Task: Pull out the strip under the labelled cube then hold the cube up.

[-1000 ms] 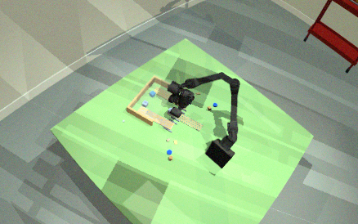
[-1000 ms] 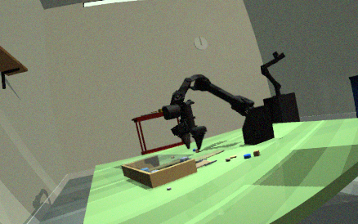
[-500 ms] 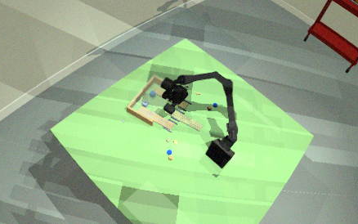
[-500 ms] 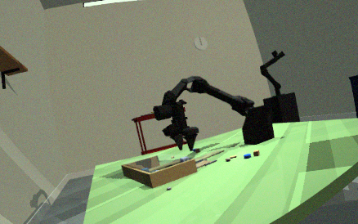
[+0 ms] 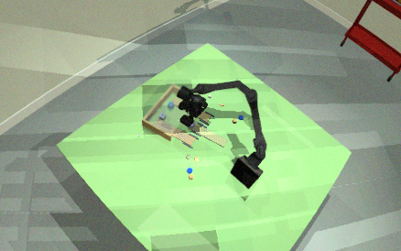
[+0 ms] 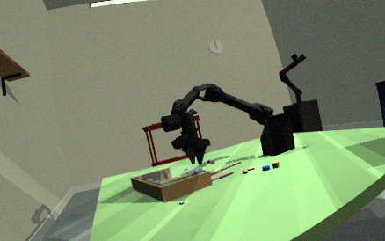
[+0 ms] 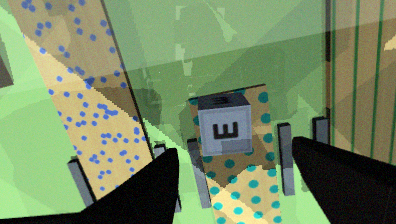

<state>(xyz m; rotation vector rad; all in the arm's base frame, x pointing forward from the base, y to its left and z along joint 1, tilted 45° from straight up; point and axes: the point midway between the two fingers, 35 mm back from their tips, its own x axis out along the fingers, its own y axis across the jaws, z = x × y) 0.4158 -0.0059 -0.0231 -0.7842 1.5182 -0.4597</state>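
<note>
My gripper tip is now 100 mm to the right of the blue-speckled strip, 50 mm above it and 30 mm short of it.
</note>
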